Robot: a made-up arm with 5 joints.
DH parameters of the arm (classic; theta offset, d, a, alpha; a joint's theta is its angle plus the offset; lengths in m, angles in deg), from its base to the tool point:
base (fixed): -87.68 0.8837 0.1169 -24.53
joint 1: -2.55 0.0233 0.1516 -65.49
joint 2: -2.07 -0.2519 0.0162 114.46
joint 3: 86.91 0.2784 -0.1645 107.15
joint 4: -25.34 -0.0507 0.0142 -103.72
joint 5: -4.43 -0.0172 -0.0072 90
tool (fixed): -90 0.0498 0 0
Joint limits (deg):
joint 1: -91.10..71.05
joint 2: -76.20..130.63
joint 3: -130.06..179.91
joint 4: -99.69..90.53
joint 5: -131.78..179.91
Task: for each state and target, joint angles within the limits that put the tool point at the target. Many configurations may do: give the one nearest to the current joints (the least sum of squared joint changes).
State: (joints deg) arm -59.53 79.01 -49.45 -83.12 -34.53
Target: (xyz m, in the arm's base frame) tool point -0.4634 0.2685 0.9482
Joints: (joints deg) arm -79.45 103.91 -39.91 -84.75 -12.04
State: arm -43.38 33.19 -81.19 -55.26 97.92
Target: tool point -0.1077 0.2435 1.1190
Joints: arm -77.78 33.14 -85.08 -74.10 110.12
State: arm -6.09 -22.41 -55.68 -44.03 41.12
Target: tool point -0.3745 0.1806 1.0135
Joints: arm -39.77 -11.66 -31.84 -48.64 23.20
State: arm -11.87 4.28 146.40 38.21 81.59
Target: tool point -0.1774 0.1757 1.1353
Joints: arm -51.87 -36.80 152.79 39.85 80.14
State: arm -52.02 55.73 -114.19 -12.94 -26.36
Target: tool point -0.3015 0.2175 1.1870
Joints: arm -74.08 59.27 -96.26 -21.18 -40.15
